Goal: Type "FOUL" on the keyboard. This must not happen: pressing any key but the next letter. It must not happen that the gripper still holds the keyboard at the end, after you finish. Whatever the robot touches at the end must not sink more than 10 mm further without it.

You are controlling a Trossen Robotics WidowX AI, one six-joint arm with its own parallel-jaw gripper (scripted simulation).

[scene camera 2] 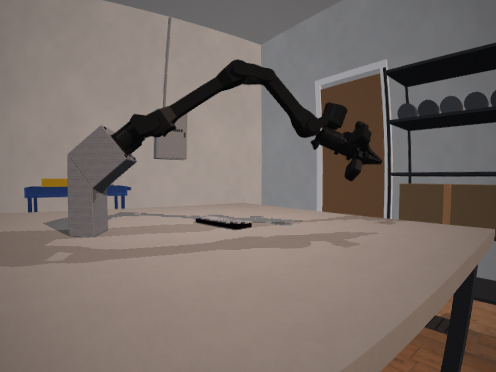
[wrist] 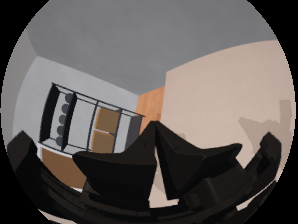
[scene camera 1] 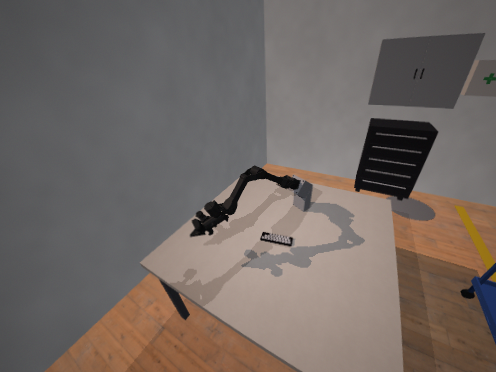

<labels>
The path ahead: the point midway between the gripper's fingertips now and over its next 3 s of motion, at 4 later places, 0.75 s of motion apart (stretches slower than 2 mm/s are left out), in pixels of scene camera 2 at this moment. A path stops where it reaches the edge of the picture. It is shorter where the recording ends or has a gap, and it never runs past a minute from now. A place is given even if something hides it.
My gripper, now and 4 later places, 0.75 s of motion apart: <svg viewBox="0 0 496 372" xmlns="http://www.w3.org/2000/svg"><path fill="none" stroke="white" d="M381 162L323 200L256 212L211 210L221 211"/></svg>
</labels>
